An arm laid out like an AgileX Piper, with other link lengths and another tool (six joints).
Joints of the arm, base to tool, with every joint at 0 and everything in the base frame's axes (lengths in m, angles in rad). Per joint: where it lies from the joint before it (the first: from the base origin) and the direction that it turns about. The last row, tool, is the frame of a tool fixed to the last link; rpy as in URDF.
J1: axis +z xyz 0 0 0.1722
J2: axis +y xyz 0 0 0
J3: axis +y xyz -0.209 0 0.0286
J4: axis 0.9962 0 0.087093 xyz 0.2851 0 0.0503
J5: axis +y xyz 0 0 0
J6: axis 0.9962 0 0.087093 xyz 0.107 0 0.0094
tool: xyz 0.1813 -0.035 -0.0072 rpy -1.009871 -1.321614 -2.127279
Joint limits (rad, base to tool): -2.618..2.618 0..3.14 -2.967..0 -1.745..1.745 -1.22..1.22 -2.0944..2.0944
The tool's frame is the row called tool.
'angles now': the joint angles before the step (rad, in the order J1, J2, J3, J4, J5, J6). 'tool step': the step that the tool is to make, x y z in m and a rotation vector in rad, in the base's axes. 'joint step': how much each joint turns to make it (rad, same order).
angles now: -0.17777, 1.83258, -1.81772, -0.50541, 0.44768, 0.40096
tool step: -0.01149, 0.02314, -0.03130, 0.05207, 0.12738, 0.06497
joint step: 0.00301, -0.01874, 0.00840, 0.23397, 0.11219, -0.22808
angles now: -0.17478, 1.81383, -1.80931, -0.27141, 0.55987, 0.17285
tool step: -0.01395, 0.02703, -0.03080, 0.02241, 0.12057, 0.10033
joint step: 0.00125, -0.03222, 0.04734, 0.17806, 0.08825, -0.20542
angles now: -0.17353, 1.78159, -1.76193, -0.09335, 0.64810, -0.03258
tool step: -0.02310, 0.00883, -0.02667, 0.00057, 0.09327, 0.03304
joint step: 0.00069, -0.05364, 0.09101, 0.03263, 0.05191, -0.05955
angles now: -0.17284, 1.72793, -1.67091, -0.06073, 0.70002, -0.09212
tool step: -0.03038, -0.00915, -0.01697, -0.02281, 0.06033, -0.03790
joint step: 0.00009, -0.08068, 0.12094, -0.07514, 0.01888, 0.05523
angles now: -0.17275, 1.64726, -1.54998, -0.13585, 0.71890, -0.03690
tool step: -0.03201, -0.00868, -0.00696, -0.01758, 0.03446, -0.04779
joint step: -0.00001, -0.09995, 0.12061, -0.07360, 0.01842, 0.06876
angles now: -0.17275, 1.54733, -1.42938, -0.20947, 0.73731, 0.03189
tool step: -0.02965, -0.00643, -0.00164, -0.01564, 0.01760, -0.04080
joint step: 0.00000, -0.10354, 0.10961, -0.05835, 0.01813, 0.05626
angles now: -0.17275, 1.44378, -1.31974, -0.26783, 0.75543, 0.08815
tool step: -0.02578, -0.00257, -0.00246, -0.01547, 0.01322, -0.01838
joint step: 0.00000, -0.10054, 0.10508, -0.03426, 0.01094, 0.02414
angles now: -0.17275, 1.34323, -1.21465, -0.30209, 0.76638, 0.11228
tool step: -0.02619, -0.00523, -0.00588, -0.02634, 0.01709, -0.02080
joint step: 0.00002, -0.09778, 0.11061, -0.04970, 0.00663, 0.03041
